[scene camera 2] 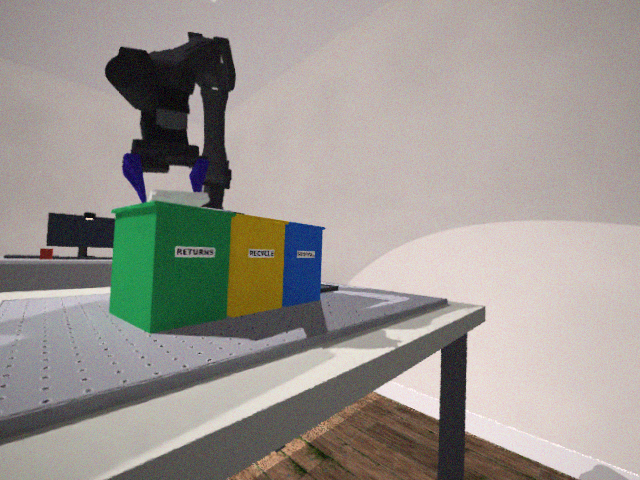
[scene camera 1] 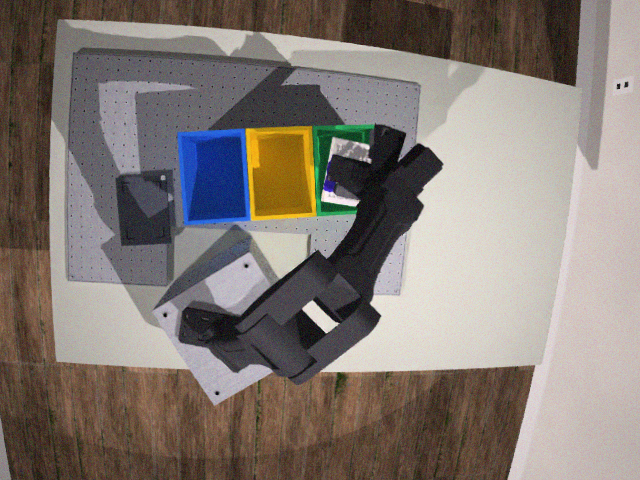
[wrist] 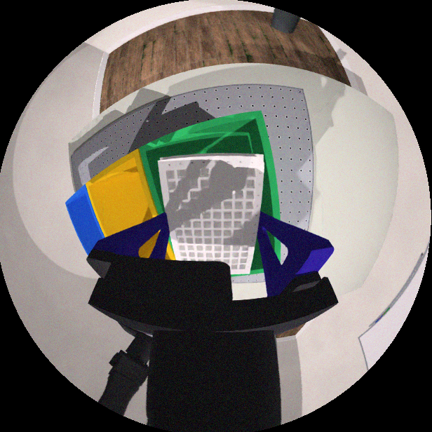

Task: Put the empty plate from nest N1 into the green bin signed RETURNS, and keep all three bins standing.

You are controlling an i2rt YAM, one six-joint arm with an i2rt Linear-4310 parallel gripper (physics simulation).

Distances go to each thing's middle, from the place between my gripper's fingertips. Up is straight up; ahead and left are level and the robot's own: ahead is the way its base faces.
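The green bin (scene camera 2: pixel 170 268) has my hand 10 cm above it. Going by their middles, the white plate (scene camera 1: pixel 360 151) is the nearest to my hand of the things named here. I see that the plate is 1 cm behind my hand. Measured from my hand, the yellow bin (scene camera 1: pixel 280 159) is 10 cm below, 3 cm behind and 13 cm to the left, while the blue bin (scene camera 1: pixel 213 168) is 10 cm below, 7 cm behind and 26 cm to the left. Of these, the blue bin is the farthest from my hand, going by their middles.
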